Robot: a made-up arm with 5 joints.
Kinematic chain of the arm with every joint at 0, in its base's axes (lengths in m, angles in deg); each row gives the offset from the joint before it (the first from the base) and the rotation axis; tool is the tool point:
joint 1: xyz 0 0 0.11 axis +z
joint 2: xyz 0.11 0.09 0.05 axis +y
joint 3: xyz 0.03 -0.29 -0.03 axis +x
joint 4: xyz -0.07 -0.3 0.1 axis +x
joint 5: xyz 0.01 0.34 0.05 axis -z
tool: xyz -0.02 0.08 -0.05
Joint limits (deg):
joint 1: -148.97..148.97
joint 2: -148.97..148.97
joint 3: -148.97..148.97
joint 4: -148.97..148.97
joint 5: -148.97..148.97
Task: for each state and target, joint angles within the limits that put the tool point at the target. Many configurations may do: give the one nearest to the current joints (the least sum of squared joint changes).
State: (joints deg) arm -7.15 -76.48 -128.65 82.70 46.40
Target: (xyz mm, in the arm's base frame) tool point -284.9 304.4 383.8
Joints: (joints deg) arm -0.91 -61.57 -97.83 127.43 40.34
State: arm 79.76 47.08 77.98 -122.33 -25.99
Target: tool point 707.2 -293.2 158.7
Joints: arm 98.73 80.36 36.50 -148.97 -26.51
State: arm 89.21 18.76 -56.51 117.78 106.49
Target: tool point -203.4 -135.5 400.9
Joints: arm 121.99 -37.20 -91.81 91.14 107.60
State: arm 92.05 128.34 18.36 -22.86 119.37
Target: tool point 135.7 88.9 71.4
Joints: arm 83.95 148.97 -13.25 2.71 97.48
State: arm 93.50 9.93 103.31 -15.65 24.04
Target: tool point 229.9 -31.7 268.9
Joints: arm 62.70 2.45 68.48 -4.36 8.94
